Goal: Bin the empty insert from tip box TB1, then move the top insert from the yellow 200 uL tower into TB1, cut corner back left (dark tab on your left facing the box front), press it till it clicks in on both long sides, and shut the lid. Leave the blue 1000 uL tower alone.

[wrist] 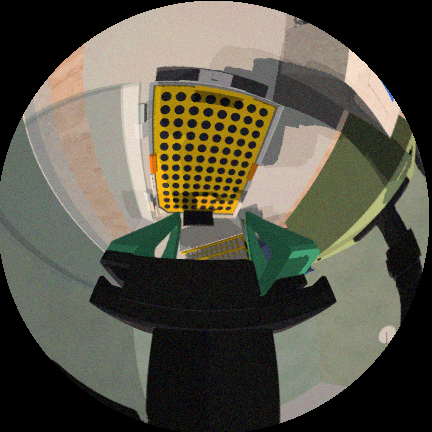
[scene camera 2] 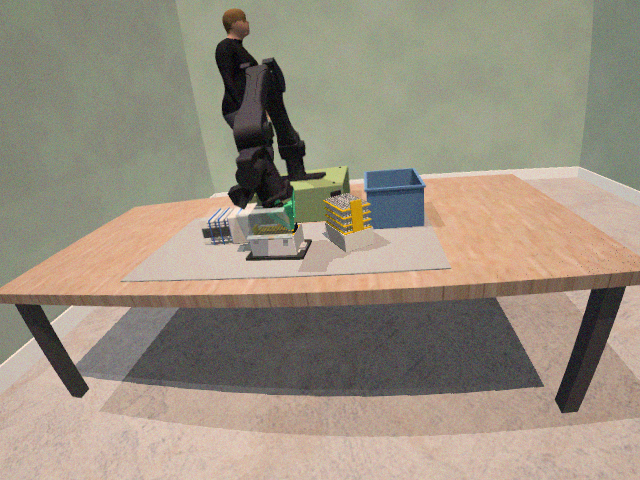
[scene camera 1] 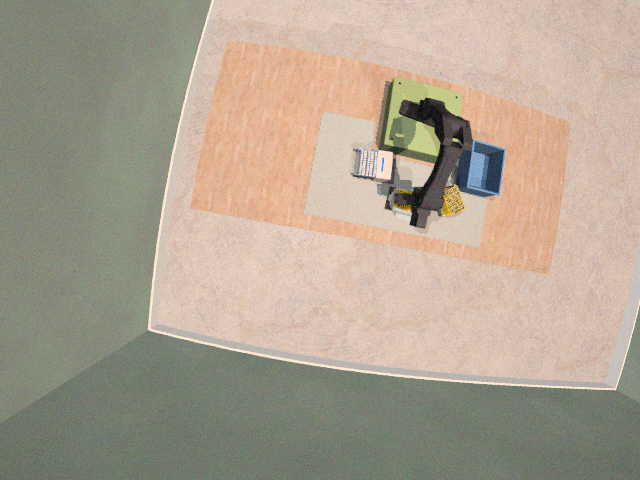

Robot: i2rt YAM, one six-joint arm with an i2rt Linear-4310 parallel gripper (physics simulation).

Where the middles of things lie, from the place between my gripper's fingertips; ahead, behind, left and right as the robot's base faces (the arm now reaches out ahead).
Right now my hand is 4 cm to the left of the yellow insert (wrist: 206, 139), 2 cm short of it and 1 cm above it. Also, from my hand: clear lid (wrist: 81, 183): 8 cm ahead, 4 cm to the right, 3 cm above; blue bin (scene camera 2: 396, 197): 24 cm to the left, 24 cm behind, 1 cm below.
